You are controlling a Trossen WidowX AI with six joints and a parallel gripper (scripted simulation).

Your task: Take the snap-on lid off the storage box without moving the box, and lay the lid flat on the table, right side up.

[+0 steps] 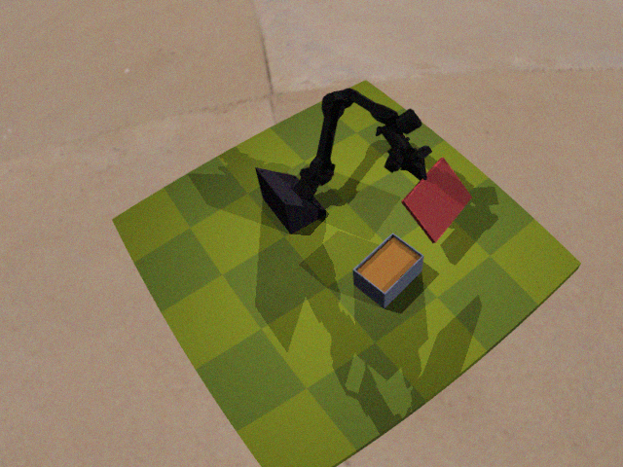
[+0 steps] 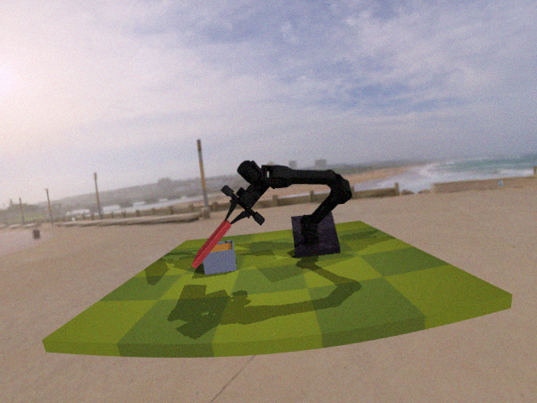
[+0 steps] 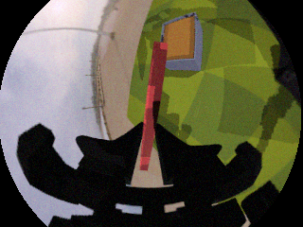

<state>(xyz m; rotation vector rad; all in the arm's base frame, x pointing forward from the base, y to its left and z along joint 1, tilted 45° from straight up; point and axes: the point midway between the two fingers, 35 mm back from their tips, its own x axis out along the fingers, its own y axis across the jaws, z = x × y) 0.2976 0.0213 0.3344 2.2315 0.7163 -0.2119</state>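
My gripper tip is now 60 mm short of the red lid, 10 mm to the right of it and 50 mm above it. The rest, counted from my gripper tip: grey-blue storage box: 80 mm ahead, 240 mm to the right, 180 mm below.
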